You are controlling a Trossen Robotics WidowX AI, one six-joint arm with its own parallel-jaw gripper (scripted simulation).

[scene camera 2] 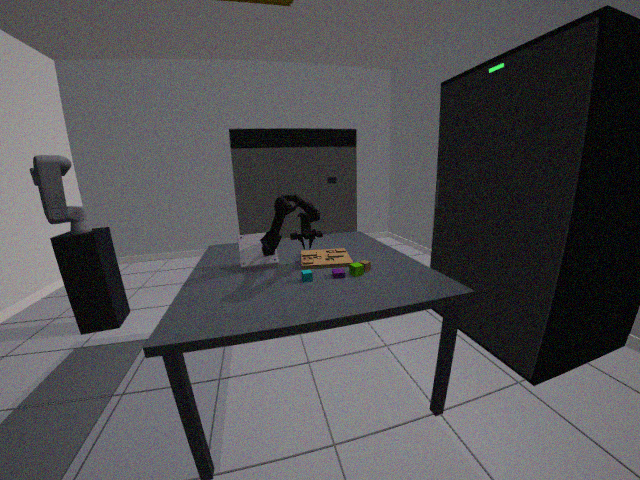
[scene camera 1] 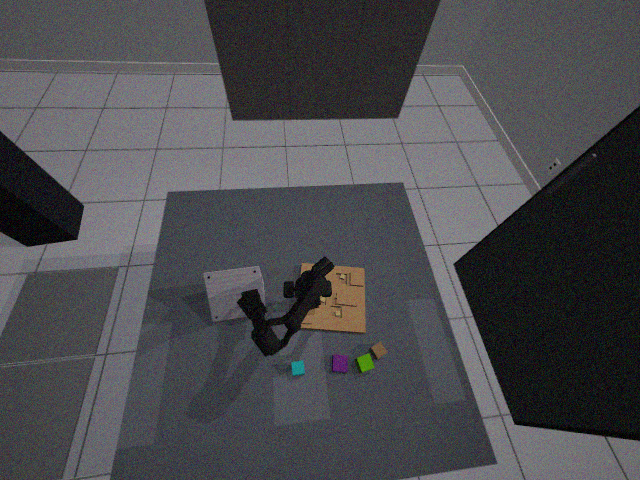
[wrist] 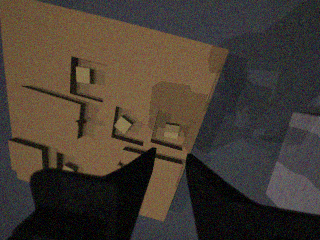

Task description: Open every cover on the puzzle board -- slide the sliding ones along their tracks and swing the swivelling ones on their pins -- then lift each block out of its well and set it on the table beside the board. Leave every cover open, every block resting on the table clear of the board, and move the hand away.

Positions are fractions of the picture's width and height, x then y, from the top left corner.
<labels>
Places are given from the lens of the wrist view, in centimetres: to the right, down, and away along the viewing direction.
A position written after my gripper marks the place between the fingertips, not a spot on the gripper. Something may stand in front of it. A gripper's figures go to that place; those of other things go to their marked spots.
my gripper (wrist: 0.54,0.64): 1, 3, 11
puzzle board (wrist: 0.40,0.25): -4, -8, 14
</labels>
